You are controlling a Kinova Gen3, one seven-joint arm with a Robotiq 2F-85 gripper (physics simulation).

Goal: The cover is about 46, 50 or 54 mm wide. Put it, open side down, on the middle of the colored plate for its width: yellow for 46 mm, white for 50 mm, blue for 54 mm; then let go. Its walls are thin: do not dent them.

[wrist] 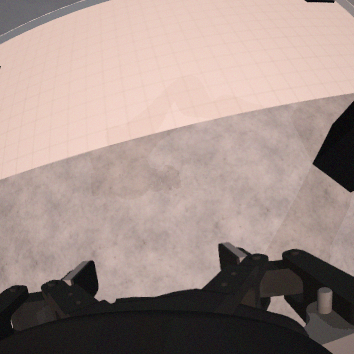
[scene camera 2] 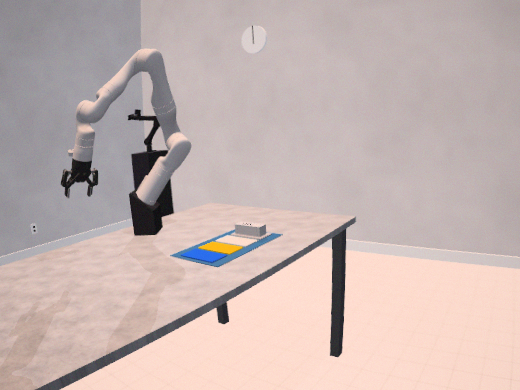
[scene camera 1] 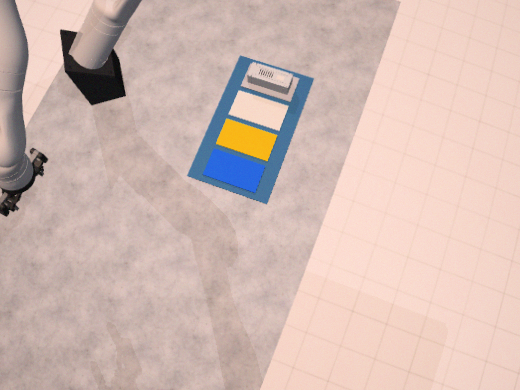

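The cover, a light grey box with dark slots on its top, stands on a grey plate at the far end of the blue mat. Beside it in a row lie the white plate, the yellow plate and the blue plate. All three are bare. My gripper is open and empty, high above the table and far to the left of the mat. The cover does not show in the wrist view.
The blue mat lies on the grey table, near its edge. The arm's black base stands on the table to the left of the mat. A black pedestal stands behind it.
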